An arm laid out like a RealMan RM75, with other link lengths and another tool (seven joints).
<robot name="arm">
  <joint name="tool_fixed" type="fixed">
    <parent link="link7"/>
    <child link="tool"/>
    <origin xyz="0.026 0.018 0.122" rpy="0 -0.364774 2.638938"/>
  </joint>
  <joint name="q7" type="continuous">
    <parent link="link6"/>
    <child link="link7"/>
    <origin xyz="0 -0.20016 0" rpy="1.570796 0 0"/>
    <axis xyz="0 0 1"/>
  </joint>
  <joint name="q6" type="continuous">
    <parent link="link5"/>
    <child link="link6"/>
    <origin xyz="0 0 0" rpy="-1.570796 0 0"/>
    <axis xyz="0 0 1"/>
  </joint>
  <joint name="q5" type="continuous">
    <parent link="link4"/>
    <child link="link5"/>
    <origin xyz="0 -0.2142 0" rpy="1.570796 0 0"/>
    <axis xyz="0 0 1"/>
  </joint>
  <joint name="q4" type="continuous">
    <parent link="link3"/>
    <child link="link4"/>
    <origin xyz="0 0 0" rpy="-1.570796 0 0"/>
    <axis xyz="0 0 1"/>
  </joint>
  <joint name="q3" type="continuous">
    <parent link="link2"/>
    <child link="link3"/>
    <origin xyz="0 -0.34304 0" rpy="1.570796 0 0"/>
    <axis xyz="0 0 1"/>
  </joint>
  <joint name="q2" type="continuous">
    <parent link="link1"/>
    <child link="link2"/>
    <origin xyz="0 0 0" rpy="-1.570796 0 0"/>
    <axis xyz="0 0 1"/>
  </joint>
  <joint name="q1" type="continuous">
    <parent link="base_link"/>
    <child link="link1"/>
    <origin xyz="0 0 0.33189"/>
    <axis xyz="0 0 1"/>
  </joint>
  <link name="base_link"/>
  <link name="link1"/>
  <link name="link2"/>
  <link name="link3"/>
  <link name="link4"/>
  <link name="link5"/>
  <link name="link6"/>
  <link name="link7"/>
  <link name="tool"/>
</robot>
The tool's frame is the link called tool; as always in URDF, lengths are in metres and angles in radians. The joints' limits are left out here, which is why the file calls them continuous.
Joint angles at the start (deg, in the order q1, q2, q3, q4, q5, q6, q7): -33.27, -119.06, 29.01, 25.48, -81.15, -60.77, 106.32
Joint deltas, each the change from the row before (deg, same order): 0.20, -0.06, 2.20, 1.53, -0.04, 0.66, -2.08; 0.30, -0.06, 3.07, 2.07, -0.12, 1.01, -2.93; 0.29, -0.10, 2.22, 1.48, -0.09, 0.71, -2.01; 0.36, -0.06, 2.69, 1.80, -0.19, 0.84, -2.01; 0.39, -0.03, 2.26, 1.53, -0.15, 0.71, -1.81; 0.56, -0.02, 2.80, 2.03, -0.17, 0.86, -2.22; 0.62, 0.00, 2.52, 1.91, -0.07, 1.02, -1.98; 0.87, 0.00, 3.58, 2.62, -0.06, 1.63, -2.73; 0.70, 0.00, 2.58, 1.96, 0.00, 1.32, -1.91; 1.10, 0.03, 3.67, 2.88, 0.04, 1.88, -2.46; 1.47, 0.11, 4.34, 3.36, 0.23, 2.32, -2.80
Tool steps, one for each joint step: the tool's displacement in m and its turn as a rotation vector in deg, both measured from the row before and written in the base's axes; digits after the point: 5 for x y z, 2 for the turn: 0.00094, 0.00078, -0.00139, -0.78, 0.49, 0.14; 0.00145, 0.00133, -0.00169, -0.98, 0.59, 0.28; 0.00137, 0.00029, -0.00197, -0.69, 0.40, 0.17; 0.00235, 0.00049, -0.00173, -0.65, 0.76, -0.10; 0.00162, 0.00007, -0.00127, -0.52, 0.52, 0.02; 0.00242, -0.00008, -0.00103, -0.55, 0.68, -0.06; 0.00075, 0.00007, -0.00039, -0.31, 0.77, 0.11; 0.00150, 0.00019, -0.00112, -0.35, 1.09, 0.17; 0.00103, 0.00016, -0.00048, -0.09, 0.84, 0.12; 0.00226, -0.00041, -0.00053, 0.01, 1.30, -0.08; 0.00202, -0.00174, -0.00112, 0.08, 1.59, -0.11
